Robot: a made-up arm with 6 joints. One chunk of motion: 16 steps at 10 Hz.
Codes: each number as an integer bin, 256 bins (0 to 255) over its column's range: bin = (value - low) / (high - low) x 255, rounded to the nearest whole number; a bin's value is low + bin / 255 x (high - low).
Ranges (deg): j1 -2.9..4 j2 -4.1..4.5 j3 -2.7..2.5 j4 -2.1..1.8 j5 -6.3..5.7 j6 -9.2..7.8
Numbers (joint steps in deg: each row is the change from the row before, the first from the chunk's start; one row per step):
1: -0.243 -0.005 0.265 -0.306 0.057 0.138
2: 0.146 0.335 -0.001 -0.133 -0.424 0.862
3: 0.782 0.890 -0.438 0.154 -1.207 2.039
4: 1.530 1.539 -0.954 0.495 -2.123 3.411
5: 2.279 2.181 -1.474 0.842 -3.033 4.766
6: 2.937 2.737 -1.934 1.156 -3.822 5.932
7: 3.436 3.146 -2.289 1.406 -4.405 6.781
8: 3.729 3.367 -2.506 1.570 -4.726 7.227
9: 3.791 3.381 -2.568 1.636 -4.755 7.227
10: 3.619 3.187 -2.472 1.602 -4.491 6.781
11: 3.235 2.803 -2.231 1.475 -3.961 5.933
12: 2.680 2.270 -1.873 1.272 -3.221 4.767
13: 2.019 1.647 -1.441 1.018 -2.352 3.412
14: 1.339 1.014 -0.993 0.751 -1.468 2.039
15: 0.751 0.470 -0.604 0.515 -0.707 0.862
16: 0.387 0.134 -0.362 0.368 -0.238 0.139
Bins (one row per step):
1: 98 121 145 117 135 140
2: 113 132 132 129 125 151
3: 136 148 111 147 108 169
4: 164 167 86 170 89 189
5: 191 186 60 192 69 209
6: 216 203 38 213 53 227
7: 234 215 20 229 40 240
8: 245 221 10 240 33 246
9: 247 222 6 244 33 246
10: 241 216 11 242 38 240
11: 227 205 23 234 50 227
12: 206 189 41 220 65 210
13: 182 170 62 204 84 189
14: 157 152 84 186 103 169
15: 135 136 103 171 119 151
16: 121 126 115 161 129 140

